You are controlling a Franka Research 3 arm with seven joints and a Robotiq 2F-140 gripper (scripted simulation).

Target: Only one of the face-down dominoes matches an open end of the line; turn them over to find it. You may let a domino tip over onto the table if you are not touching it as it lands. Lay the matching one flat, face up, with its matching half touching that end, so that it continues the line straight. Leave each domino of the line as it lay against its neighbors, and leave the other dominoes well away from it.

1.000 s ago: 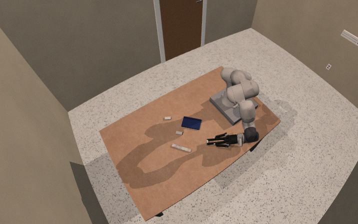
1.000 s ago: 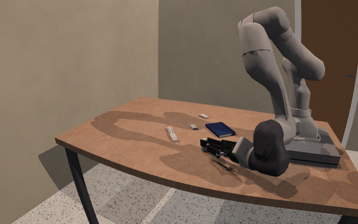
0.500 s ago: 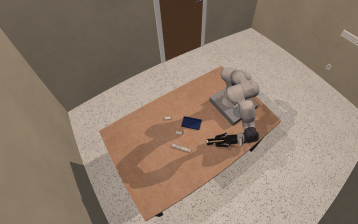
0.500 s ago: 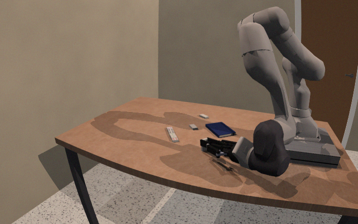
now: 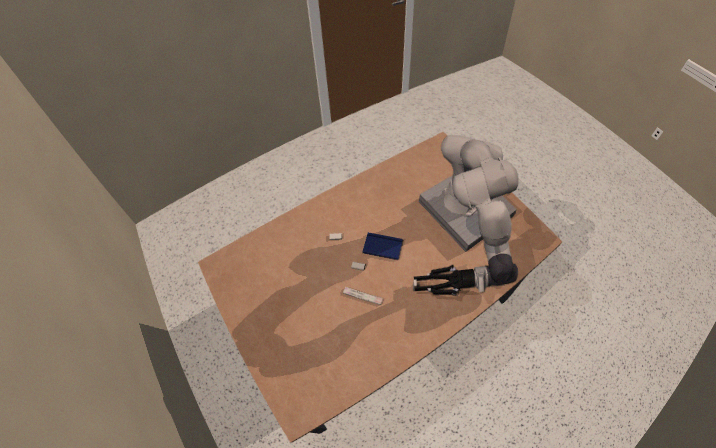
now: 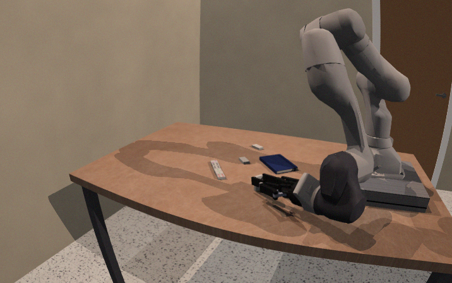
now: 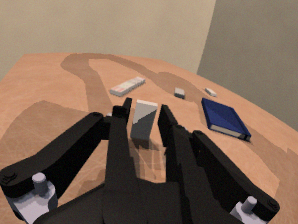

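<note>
Now: the domino 2 cm ahead of my hand, 2 cm to the right of it and 2 cm below it. The rest, counted from my hand: dark blue book: 2 cm ahead, 25 cm to the right, 4 cm below.
</note>
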